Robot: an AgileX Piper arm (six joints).
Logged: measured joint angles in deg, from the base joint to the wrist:
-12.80 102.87 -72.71 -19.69 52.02 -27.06
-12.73 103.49 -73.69 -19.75 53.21 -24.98
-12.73 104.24 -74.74 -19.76 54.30 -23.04
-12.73 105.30 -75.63 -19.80 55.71 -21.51
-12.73 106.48 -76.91 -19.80 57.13 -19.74
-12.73 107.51 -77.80 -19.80 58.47 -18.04
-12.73 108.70 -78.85 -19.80 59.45 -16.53
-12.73 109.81 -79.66 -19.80 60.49 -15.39
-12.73 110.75 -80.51 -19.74 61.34 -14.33
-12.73 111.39 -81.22 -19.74 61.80 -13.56
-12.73 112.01 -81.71 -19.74 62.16 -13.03
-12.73 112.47 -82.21 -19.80 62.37 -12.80
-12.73 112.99 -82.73 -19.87 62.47 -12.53
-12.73 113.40 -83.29 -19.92 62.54 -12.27
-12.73 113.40 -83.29 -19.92 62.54 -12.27
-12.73 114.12 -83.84 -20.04 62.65 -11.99
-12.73 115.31 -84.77 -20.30 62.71 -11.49
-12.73 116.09 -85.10 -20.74 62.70 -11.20
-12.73 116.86 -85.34 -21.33 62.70 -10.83
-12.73 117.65 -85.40 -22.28 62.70 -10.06
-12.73 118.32 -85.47 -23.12 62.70 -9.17
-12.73 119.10 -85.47 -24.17 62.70 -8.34
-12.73 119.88 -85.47 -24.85 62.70 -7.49
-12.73 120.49 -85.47 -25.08 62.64 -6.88
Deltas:
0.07 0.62 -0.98 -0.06 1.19 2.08
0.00 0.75 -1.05 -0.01 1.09 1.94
0.00 1.06 -0.89 -0.04 1.41 1.53
0.00 1.18 -1.28 0.00 1.42 1.77
0.00 1.03 -0.89 0.00 1.34 1.70
0.00 1.19 -1.05 0.00 0.98 1.51
0.00 1.11 -0.81 0.00 1.04 1.14
0.00 0.94 -0.85 0.06 0.85 1.06
0.00 0.64 -0.71 0.00 0.46 0.77
0.00 0.62 -0.49 0.00 0.36 0.53
0.00 0.46 -0.50 -0.06 0.21 0.23
0.00 0.52 -0.52 -0.07 0.10 0.27
0.00 0.41 -0.56 -0.05 0.07 0.26
0.00 0.00 0.00 0.00 0.00 0.00
0.00 0.72 -0.55 -0.12 0.11 0.28
0.00 1.19 -0.93 -0.26 0.06 0.50
0.00 0.78 -0.33 -0.44 -0.01 0.29
0.00 0.77 -0.24 -0.59 0.00 0.37
0.00 0.79 -0.06 -0.95 0.00 0.77
0.00 0.67 -0.07 -0.84 0.00 0.89
0.00 0.78 0.00 -1.05 0.00 0.83
0.00 0.78 0.00 -0.68 0.00 0.85
0.00 0.61 0.00 -0.23 -0.06 0.61

